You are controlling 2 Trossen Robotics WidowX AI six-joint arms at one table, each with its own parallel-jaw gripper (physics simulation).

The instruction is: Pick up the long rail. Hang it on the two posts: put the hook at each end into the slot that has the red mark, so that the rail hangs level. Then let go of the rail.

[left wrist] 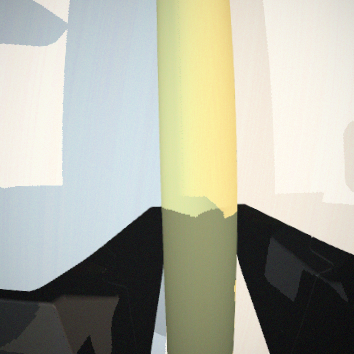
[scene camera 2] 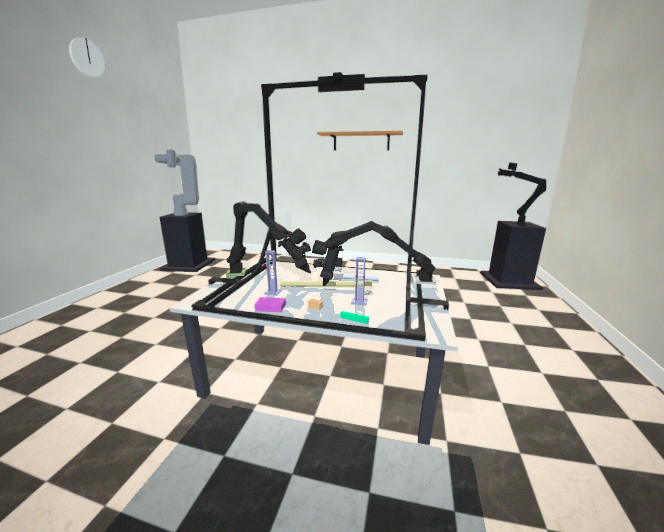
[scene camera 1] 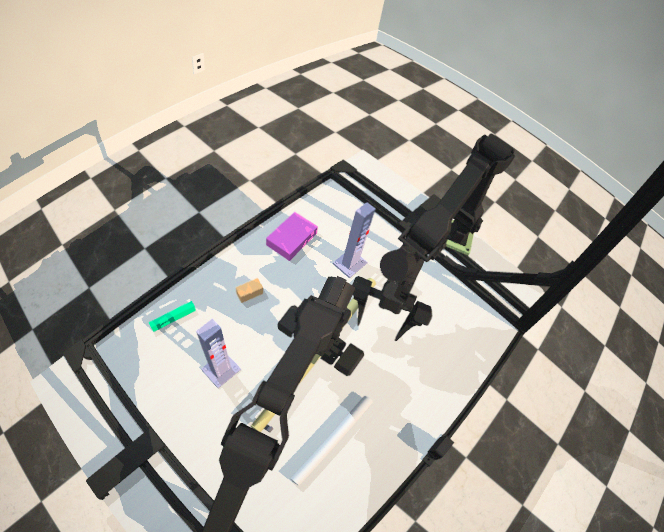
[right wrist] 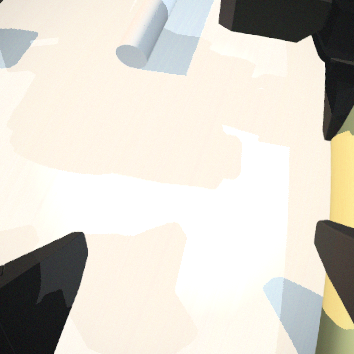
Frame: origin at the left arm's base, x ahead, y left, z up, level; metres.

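Where they show: left gripper, fingertip midpoint: point(left wrist: 197, 216) point(scene camera 2: 323, 285) point(right wrist: 344, 139); right gripper, fingertip midpoint: point(scene camera 2: 309, 270) point(scene camera 1: 376, 332) point(right wrist: 201, 238); left arm's base at its link origin: point(scene camera 2: 425, 279); right arm's base at its link origin: point(scene camera 2: 236, 271) point(scene camera 1: 457, 234).
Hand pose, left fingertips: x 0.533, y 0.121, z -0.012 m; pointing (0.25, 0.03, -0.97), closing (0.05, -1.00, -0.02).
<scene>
Things, the pixels of their centre, and the offset from my left fingertips.
- long yellow-green rail at the middle of its body: point(left wrist: 218, 252) point(right wrist: 341, 117) point(scene camera 1: 321, 350) point(scene camera 2: 326, 283) dx -0.010, dy -0.007, dz +0.009 m
- purple box at the middle of its body: point(scene camera 1: 292, 235) point(scene camera 2: 270, 304) dx +0.204, dy +0.253, dz -0.001 m
- orange block at the middle of its body: point(scene camera 1: 249, 290) point(scene camera 2: 315, 304) dx +0.006, dy +0.224, dz -0.001 m
- green block at the middle of its body: point(scene camera 1: 172, 316) point(scene camera 2: 354, 317) dx -0.174, dy +0.318, dz -0.003 m
- grey cylinder at the middle of its body: point(scene camera 1: 332, 440) point(scene camera 2: 356, 276) dx -0.159, dy -0.151, dz -0.003 m
The long yellow-green rail point(scene camera 1: 263, 420) point(scene camera 2: 298, 284) point(left wrist: 197, 105) point(right wrist: 340, 175) is held about level a little above the table, mostly hidden under the left arm in scene camera 1. My left gripper point(scene camera 1: 325, 350) point(scene camera 2: 326, 279) point(left wrist: 197, 216) is shut on the rail near its middle. My right gripper point(scene camera 1: 378, 329) point(scene camera 2: 305, 266) point(right wrist: 201, 238) is open and empty, beside the rail's far end, with one finger close to it. Two lilac posts with red marks stand apart from the rail, one at the back point(scene camera 1: 358, 240) point(scene camera 2: 272, 271) and one at the front left point(scene camera 1: 216, 350) point(scene camera 2: 359, 280).
A purple box point(scene camera 1: 292, 234) point(scene camera 2: 270, 304), an orange block point(scene camera 1: 250, 289) point(scene camera 2: 315, 304) and a green block point(scene camera 1: 172, 316) point(scene camera 2: 354, 317) lie on the table. A grey cylinder point(scene camera 1: 325, 440) point(right wrist: 140, 38) lies near the left arm's base. A black frame point(scene camera 1: 224, 243) edges the table.
</scene>
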